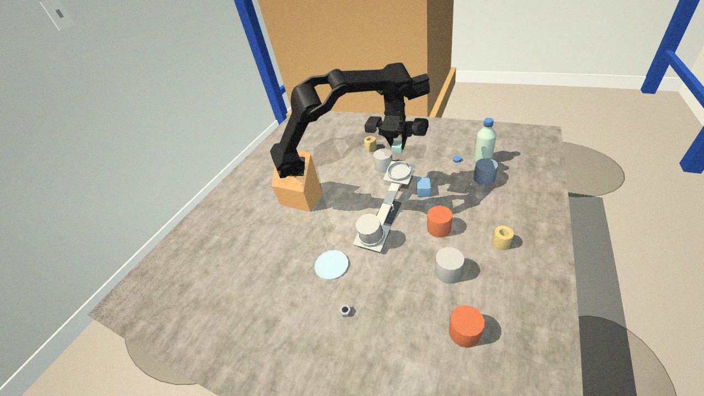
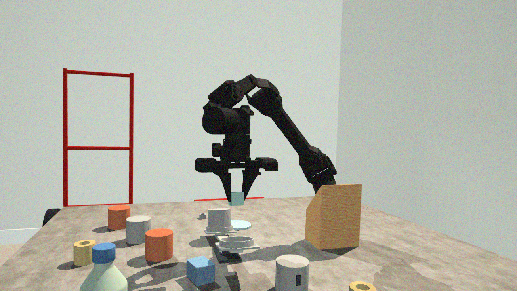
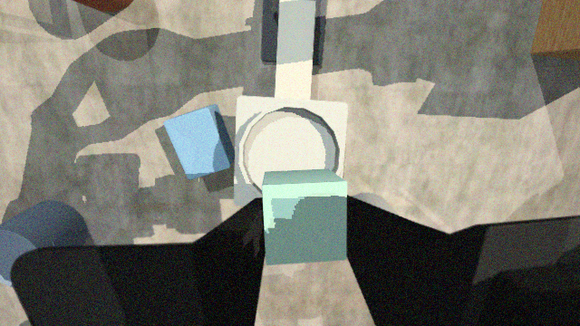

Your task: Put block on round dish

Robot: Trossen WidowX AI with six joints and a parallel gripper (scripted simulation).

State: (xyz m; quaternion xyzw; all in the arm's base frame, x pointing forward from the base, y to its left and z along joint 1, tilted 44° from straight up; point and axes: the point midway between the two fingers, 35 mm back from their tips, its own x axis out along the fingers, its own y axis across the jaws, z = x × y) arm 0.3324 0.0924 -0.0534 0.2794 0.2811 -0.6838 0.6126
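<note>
My gripper tip is now 36 cm to the left of the pale blue round dish, 17 cm above it and 13 cm past it. From my gripper tip the other things lie so: blue cylinder 26 cm ahead, 14 cm below, 9 cm to the left; blue block 15 cm below, 8 cm ahead; mint-green block 1 cm above.
</note>
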